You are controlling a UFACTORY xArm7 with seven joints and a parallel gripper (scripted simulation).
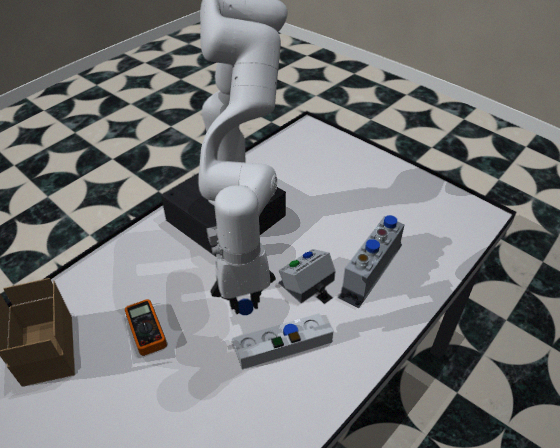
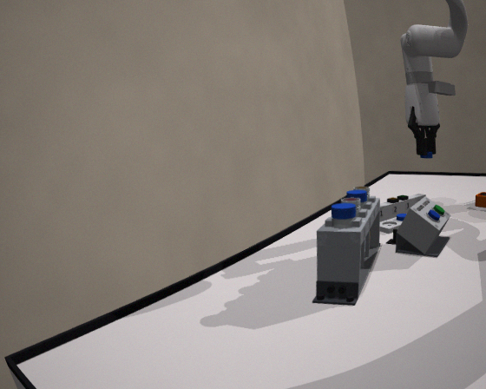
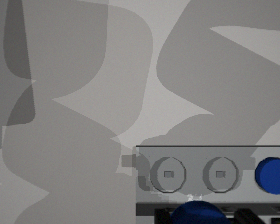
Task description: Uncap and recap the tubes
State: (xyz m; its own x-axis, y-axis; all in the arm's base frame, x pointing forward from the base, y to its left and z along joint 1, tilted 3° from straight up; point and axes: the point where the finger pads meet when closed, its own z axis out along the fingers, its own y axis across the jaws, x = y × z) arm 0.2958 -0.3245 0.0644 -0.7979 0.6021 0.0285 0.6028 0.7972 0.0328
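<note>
My hand is 1 cm past the blue key, 27 cm to the right of it and 11 cm above it. Also, from my hand: green key: 2 cm behind, 23 cm to the left, 11 cm below; orange multimeter: 23 cm behind, 10 cm to the right, 16 cm below; key housing: 25 cm to the left, 12 cm below.
</note>
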